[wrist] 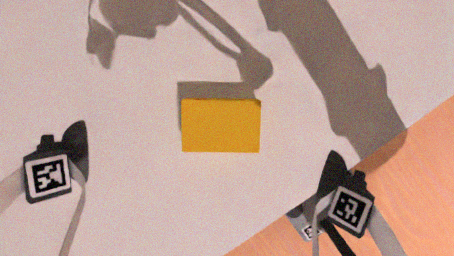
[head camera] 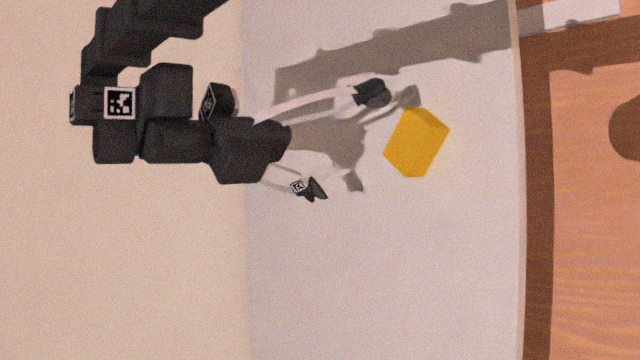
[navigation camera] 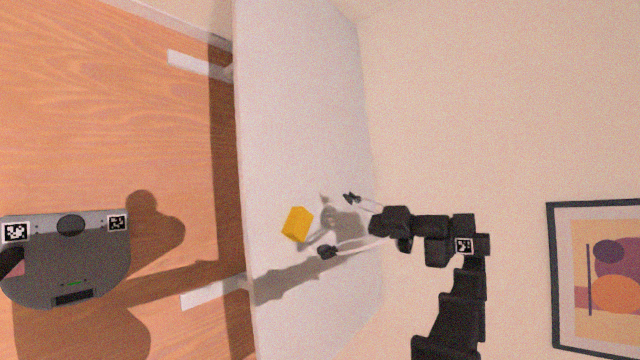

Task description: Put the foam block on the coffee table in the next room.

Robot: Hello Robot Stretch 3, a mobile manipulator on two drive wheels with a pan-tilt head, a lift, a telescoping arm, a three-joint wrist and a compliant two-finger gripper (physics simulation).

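Where they show: gripper, fingertip midpoint: (head camera: pixel 354 145) (navigation camera: pixel 331 223); robot's base, origin of the base link: (navigation camera: pixel 71 224).
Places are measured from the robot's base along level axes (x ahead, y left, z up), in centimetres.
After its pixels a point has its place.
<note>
The yellow foam block (head camera: pixel 416 142) {y -48.0, x -2.7, z 76.6 cm} (navigation camera: pixel 298 224) {y -48.0, x -2.6, z 76.6 cm} (wrist: pixel 221 125) rests on a white table top (head camera: pixel 380 275) {y -59.9, x 20.4, z 72.0 cm} (navigation camera: pixel 300 100) {y -57.1, x 39.1, z 72.1 cm} (wrist: pixel 125 210). My gripper (head camera: pixel 344 141) {y -50.1, x -2.1, z 87.2 cm} (navigation camera: pixel 339 225) {y -50.1, x -2.1, z 87.2 cm} (wrist: pixel 208 157) {y -50.1, x -2.1, z 87.2 cm} is open, with its two fingers wide apart and nothing between them. It hangs above the table, to the wall side of the block in the head view. In the wrist view the block lies ahead of the fingertips, between their two lines. Shadows of the arm and gripper fall on the table beside the block. I cannot tell whether this table is the coffee table.
A plain wall (head camera: pixel 120 250) {y -111.7, x 20.1, z 104.7 cm} (navigation camera: pixel 475 100) {y -111.1, x 40.5, z 121.7 cm} runs behind the table, with a framed picture (navigation camera: pixel 554 275) {y -110.8, x -29.9, z 141.5 cm} on it. My base (navigation camera: pixel 95 265) {y -6.1, x -14.3, z 16.0 cm} stands on the wooden floor (head camera: pixel 595 225) {y -46.5, x 17.6, z 0.0 cm} (navigation camera: pixel 125 125) {y -18.0, x 41.9, z 0.1 cm} (wrist: pixel 425 175) at the table's front side. White strips (navigation camera: pixel 200 299) show at floor level by the table.
</note>
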